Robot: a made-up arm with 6 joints. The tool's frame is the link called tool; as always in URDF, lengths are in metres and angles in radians. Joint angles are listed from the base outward. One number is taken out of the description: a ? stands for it. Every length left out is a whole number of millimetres.
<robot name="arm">
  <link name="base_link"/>
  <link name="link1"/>
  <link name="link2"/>
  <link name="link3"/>
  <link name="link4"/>
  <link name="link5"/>
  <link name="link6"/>
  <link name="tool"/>
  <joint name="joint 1" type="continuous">
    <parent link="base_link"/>
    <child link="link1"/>
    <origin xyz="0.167 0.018 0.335"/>
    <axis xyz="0 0 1"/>
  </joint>
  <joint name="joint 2" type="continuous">
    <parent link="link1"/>
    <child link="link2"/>
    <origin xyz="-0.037 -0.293 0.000" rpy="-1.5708 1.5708 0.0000"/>
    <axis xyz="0 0 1"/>
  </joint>
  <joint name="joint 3" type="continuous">
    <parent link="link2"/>
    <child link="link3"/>
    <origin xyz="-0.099 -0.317 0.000" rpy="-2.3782 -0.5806 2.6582"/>
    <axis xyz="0 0 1"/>
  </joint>
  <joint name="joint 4" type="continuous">
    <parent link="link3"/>
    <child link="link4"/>
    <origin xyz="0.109 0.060 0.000" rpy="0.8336 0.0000 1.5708"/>
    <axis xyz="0 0 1"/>
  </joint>
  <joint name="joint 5" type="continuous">
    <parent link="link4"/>
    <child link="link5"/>
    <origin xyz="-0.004 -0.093 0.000" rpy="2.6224 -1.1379 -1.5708"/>
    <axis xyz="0 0 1"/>
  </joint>
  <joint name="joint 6" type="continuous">
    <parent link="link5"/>
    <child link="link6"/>
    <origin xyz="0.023 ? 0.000" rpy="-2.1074 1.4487 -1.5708"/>
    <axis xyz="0 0 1"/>
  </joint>
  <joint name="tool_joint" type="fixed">
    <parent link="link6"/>
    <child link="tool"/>
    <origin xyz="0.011 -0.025 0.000" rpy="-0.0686 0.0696 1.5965"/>
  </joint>
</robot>
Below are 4 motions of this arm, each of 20 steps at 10 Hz.
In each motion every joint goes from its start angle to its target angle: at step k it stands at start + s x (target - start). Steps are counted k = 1, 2, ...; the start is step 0. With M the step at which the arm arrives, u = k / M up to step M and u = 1 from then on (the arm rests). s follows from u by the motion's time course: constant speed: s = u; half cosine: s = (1 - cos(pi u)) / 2; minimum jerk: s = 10 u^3 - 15 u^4 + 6 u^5.
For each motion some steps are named. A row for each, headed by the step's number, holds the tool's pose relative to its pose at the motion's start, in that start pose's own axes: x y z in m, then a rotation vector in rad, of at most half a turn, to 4 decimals.
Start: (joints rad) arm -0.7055 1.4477 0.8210 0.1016 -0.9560 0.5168
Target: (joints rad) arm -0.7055 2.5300 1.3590 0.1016 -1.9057 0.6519
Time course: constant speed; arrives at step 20
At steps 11, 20:
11: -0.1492 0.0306 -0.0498 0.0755 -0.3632 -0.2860
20: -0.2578 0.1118 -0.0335 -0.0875 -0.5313 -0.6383

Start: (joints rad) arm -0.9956 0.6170 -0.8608 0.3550 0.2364 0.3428
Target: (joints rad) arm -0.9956 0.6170 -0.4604 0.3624 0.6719 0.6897
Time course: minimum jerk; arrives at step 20
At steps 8, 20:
8: -0.0060 -0.0066 -0.0220 -0.0151 0.0152 0.1599
20: -0.0080 -0.0224 -0.0711 -0.0591 0.0587 0.4949

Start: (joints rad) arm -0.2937 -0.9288 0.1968 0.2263 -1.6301 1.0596
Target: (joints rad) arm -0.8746 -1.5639 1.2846 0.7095 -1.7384 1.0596
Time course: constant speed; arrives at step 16
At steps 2, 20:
2: -0.0082 -0.0023 0.0465 -0.1307 -0.1522 0.0735
20: -0.0467 -0.0999 0.1604 -0.4797 -1.4528 0.9508

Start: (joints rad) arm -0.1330 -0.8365 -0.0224 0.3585 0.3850 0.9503
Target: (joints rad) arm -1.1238 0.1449 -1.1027 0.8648 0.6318 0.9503
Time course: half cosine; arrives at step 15
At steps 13, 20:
13: 0.0285 -0.0631 -0.2404 2.0500 0.9585 -0.0414
20: 0.0209 -0.0521 -0.2604 2.1572 0.9524 -0.0235

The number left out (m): 0.072
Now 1 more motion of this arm.
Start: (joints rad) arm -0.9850 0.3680 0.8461 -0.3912 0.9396 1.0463
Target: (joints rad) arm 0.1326 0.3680 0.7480 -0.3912 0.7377 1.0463
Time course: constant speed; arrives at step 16
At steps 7, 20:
7: 0.1310 0.0153 0.1245 -0.2620 0.3330 0.1937
20: 0.3331 0.1109 0.1828 -0.5958 0.7422 0.4832

